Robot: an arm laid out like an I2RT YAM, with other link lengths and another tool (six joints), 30 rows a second.
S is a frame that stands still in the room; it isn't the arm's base.
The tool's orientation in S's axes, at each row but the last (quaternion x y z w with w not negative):
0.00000, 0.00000, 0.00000, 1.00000
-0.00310, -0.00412, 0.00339, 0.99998
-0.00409, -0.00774, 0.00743, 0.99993
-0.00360, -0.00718, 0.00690, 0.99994
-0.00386, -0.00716, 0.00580, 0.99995
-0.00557, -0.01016, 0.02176, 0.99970
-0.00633, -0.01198, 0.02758, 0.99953
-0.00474, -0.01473, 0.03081, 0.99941
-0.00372, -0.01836, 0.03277, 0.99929
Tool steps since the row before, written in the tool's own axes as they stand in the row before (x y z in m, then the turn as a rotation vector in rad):
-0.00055, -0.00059, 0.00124, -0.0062, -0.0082, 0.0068
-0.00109, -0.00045, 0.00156, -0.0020, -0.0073, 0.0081
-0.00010, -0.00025, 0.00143, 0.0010, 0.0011, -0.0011
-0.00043, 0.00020, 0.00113, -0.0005, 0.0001, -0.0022
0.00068, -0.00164, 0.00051, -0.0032, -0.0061, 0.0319
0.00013, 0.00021, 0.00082, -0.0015, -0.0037, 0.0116
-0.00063, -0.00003, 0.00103, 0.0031, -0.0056, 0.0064
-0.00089, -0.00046, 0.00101, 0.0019, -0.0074, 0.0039
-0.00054, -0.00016, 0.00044, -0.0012, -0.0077, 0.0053
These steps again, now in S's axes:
-0.00055, -0.00059, 0.00124, -0.0062, -0.0082, 0.0068
-0.00110, -0.00045, 0.00155, -0.0020, -0.0073, 0.0081
-0.00012, -0.00024, 0.00143, 0.0010, 0.0011, -0.0011
-0.00045, 0.00020, 0.00112, -0.0005, 0.0001, -0.0022
0.00069, -0.00163, 0.00053, -0.0036, -0.0059, 0.0319
0.00010, 0.00022, 0.00082, -0.0016, -0.0036, 0.0116
-0.00065, -0.00005, 0.00102, 0.0032, -0.0053, 0.0065
-0.00089, -0.00051, 0.00099, 0.0022, -0.0072, 0.0040
-0.00054, -0.00019, 0.00042, -0.0009, -0.0077, 0.0053

